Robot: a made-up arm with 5 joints. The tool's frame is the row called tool.
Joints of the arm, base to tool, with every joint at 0 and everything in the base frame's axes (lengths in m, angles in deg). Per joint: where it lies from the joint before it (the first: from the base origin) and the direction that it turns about. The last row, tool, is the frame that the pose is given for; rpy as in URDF.
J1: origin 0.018 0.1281 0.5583 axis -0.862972 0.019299 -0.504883
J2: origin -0.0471 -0.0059 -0.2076 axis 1 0 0
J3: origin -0.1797 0.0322 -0.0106 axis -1 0 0
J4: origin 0.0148 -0.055 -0.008 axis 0 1 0
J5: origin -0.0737 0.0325 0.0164 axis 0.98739 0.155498 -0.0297
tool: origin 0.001 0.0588 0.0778 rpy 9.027 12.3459 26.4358
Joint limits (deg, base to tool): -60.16..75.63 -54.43..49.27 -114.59..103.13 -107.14..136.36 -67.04..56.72
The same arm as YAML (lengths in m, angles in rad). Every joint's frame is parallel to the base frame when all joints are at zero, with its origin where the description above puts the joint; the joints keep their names.
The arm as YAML. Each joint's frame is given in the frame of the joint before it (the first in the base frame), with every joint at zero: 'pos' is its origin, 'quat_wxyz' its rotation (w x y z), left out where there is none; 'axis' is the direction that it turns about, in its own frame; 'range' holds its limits. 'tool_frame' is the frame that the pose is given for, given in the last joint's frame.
length_unit: m
angle_unit: rad
joints:
  - joint: J1
    pos: [0.018, 0.1281, 0.5583]
    axis: [-0.862972, 0.019299, -0.504883]
    range: [-1.05, 1.32]
  - joint: J2
    pos: [-0.0471, -0.0059, -0.2076]
    axis: "+x"
    range: [-0.95, 0.8599]
  - joint: J3
    pos: [-0.1797, 0.0322, -0.0106]
    axis: "-x"
    range: [-2.0, 1.8]
  - joint: J4
    pos: [0.0148, -0.055, -0.008]
    axis: "+y"
    range: [-1.8699, 2.3799]
  - joint: J5
    pos: [-0.0737, 0.0325, 0.0164]
    axis: [0.98739, 0.155498, -0.0297]
    range: [-1.1701, 0.99]
tool_frame:
  pos: [0.001, 0.0588, 0.0778]
  quat_wxyz: [0.966796, 0.051654, 0.122246, 0.218386]

